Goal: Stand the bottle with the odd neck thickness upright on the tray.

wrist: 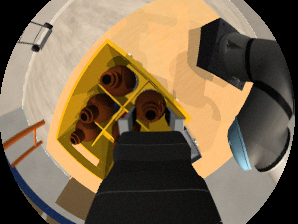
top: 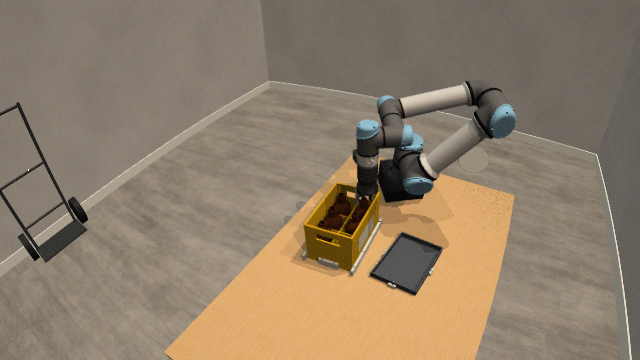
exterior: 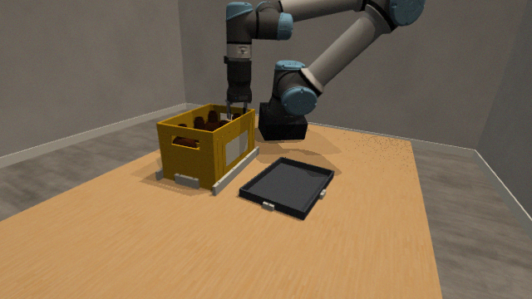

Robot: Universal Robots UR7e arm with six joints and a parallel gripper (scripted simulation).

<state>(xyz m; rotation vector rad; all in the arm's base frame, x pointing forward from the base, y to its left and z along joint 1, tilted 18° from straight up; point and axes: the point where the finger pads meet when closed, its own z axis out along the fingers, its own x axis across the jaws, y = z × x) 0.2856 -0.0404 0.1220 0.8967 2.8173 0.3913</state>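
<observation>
The bottle lies 9 cm ahead of my hand, 8 cm below it and 2 cm to the left of it. From my hand the other things lie so: yellow crate 10 cm ahead, 8 cm below, 3 cm to the right; dark tray 25 cm to the left, 15 cm below, 7 cm ahead.
</observation>
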